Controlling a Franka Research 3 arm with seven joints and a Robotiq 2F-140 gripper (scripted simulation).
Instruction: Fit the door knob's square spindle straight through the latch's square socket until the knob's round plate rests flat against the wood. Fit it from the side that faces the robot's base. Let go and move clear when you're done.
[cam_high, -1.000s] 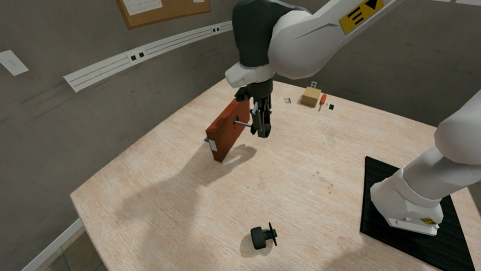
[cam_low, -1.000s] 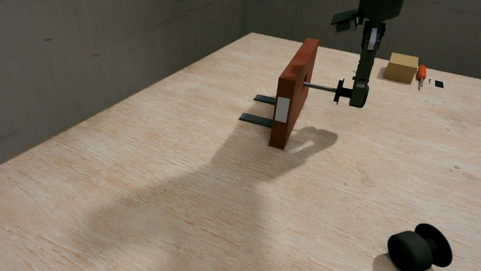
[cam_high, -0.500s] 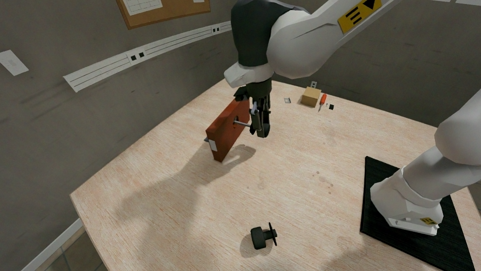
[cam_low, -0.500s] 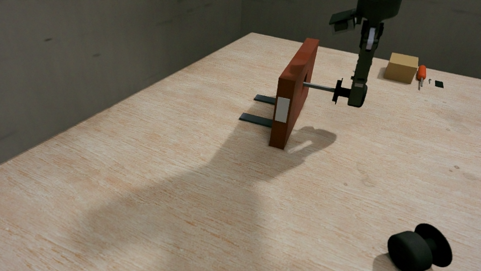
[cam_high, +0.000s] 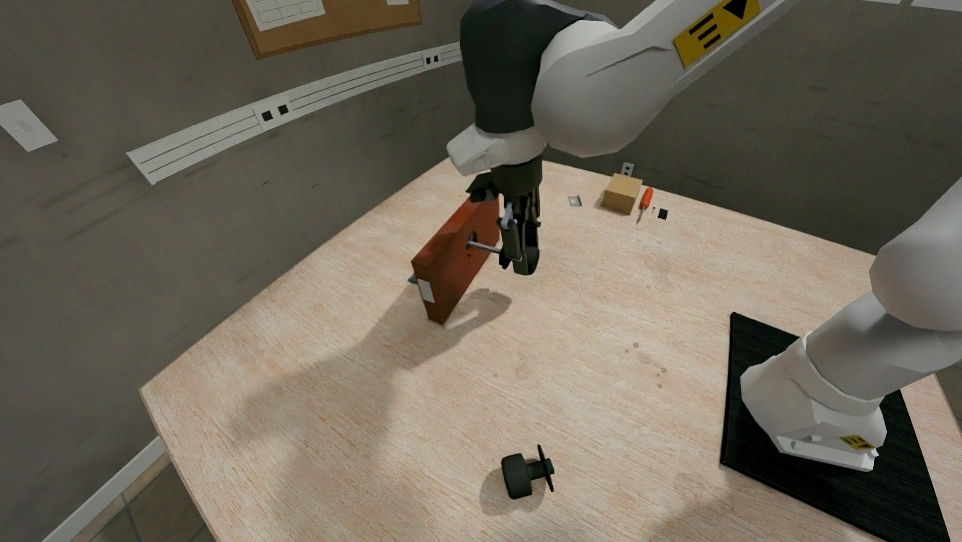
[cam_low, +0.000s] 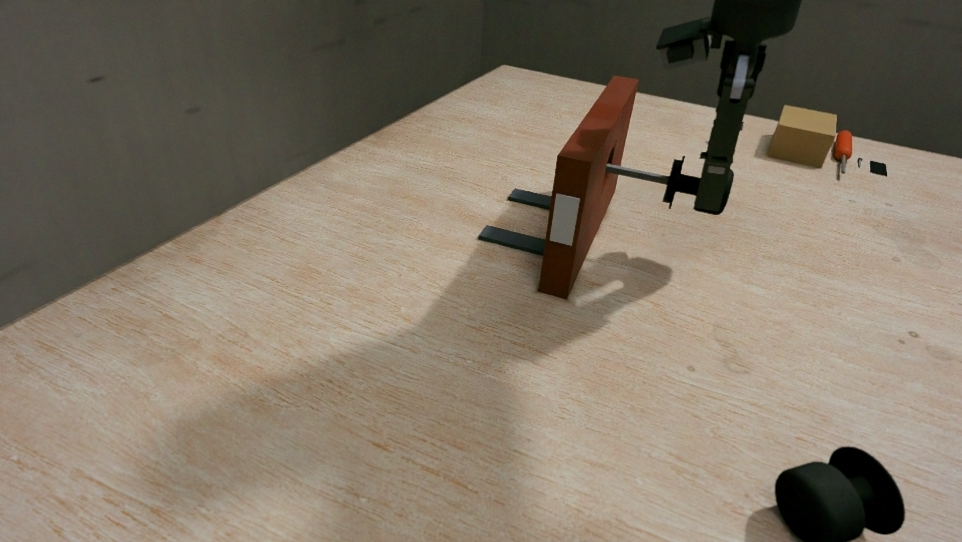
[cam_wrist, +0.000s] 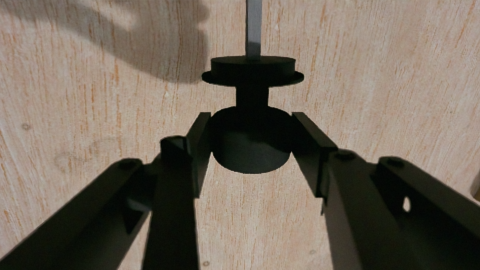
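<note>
The black door knob is 40 mm ahead of my hand and 30 mm below it. From my hand the other things lie so: red-brown wooden door slab (140 mm ahead, 30 mm below); then grey latch plate (160 mm to the left, 130 mm ahead, 30 mm below); then tan box (490 mm to the right, 130 mm behind, 100 mm below).
</note>
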